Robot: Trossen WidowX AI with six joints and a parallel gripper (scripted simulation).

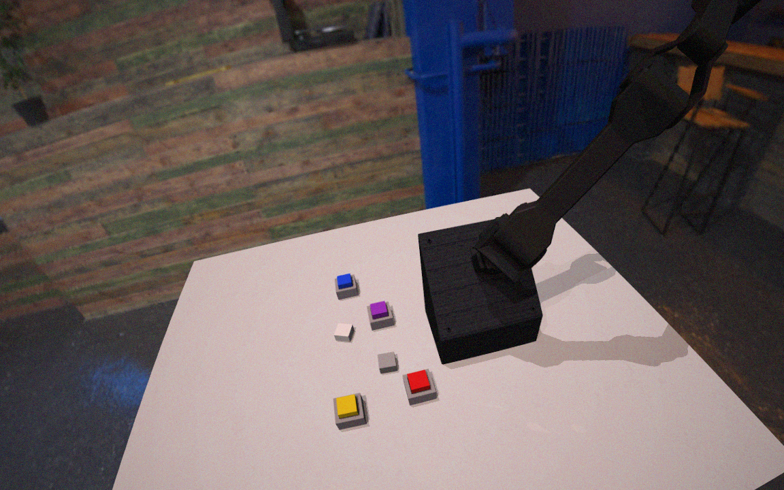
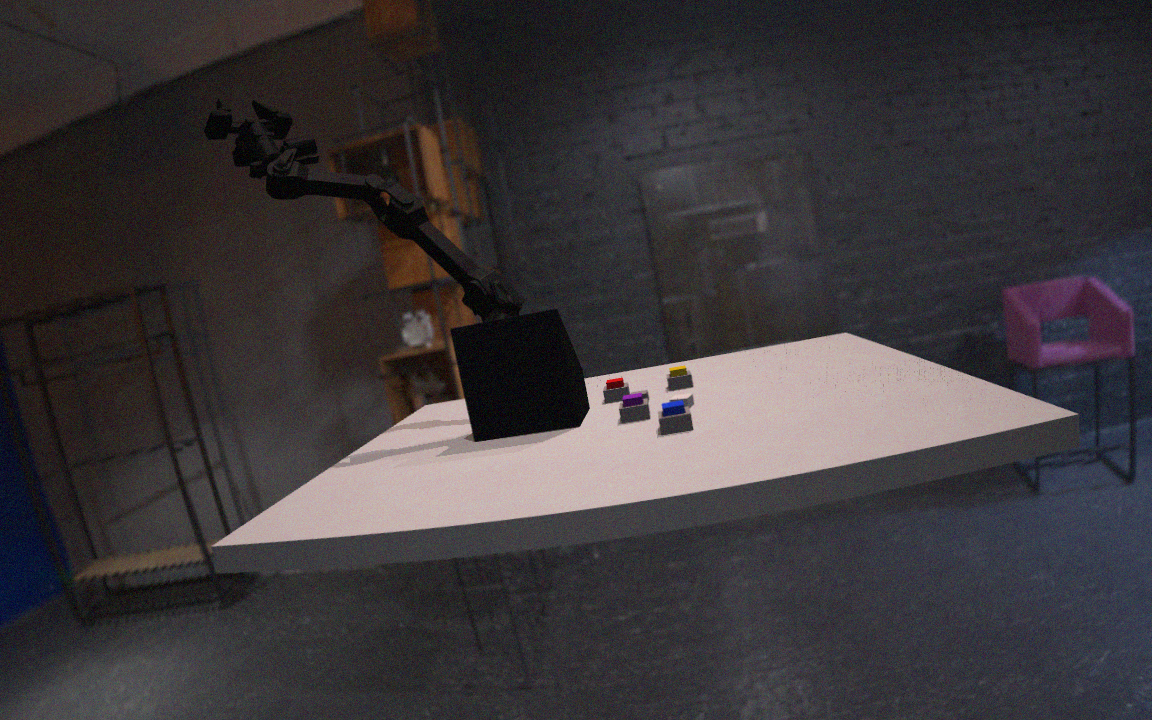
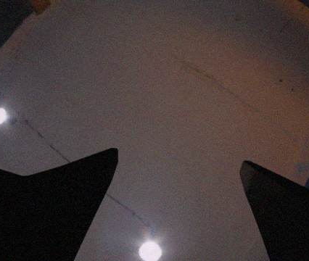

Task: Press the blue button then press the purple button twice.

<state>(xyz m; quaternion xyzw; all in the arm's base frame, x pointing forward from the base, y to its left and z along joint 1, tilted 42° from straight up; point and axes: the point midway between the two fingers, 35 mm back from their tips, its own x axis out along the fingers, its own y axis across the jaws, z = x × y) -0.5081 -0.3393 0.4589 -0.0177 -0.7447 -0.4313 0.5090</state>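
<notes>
My gripper tip is 77 cm short of the blue button, 24 cm to the left of it and 74 cm above it. The rest, counted from my gripper tip: purple button 71 cm ahead, 13 cm to the right, 74 cm below; red button 67 cm ahead, 6 cm to the left, 74 cm below; grey block 72 cm ahead, 1 cm to the right, 77 cm below.
</notes>
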